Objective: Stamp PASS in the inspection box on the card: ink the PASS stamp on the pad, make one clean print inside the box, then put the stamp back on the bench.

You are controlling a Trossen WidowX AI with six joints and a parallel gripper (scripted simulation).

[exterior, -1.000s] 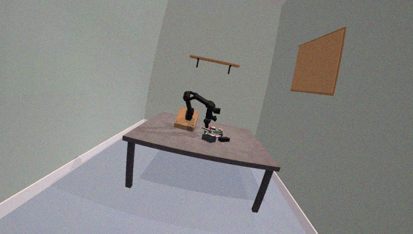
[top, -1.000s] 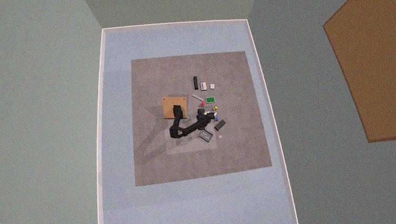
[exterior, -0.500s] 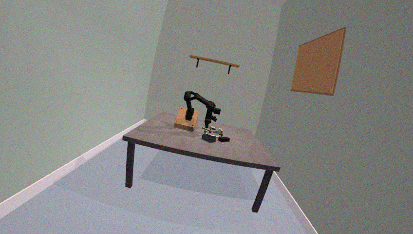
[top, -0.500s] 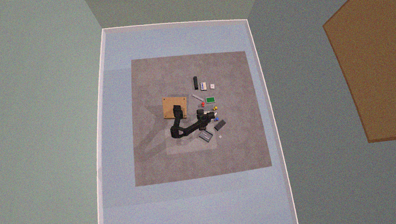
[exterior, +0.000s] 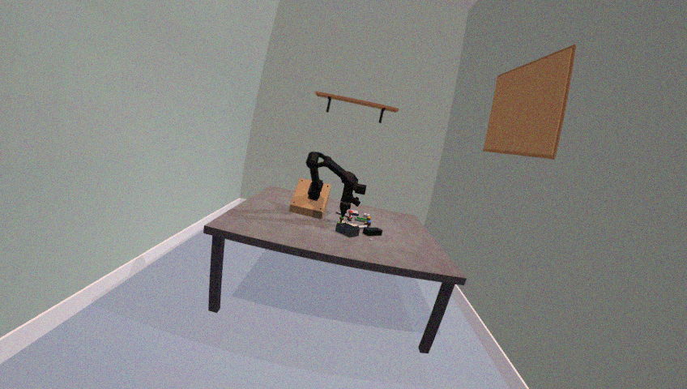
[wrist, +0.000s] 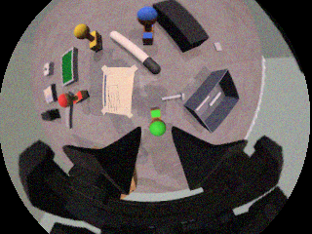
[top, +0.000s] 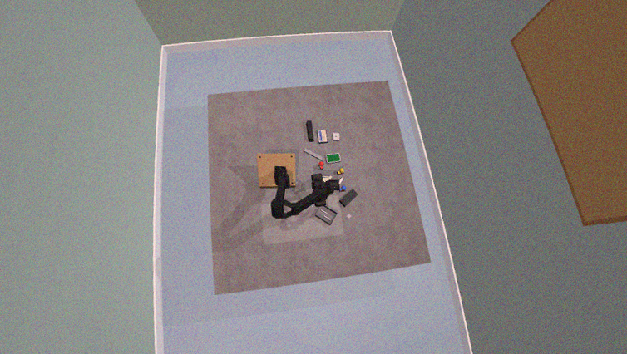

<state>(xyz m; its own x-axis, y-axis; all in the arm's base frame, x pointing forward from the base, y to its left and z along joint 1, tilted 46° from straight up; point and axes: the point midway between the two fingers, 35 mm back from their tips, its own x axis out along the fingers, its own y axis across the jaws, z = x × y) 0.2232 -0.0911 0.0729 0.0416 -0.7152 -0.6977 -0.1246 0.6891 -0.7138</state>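
My gripper tip is 11 cm short of the green ink pad, 24 cm to the right of it and 6 cm above it. Also, from my gripper tip: red-knobbed stamp: 3 cm ahead, 19 cm to the left, 4 cm below; dark tray: 6 cm ahead, 12 cm to the right, 5 cm below; cream card: 4 cm ahead, 9 cm to the left, 7 cm below.
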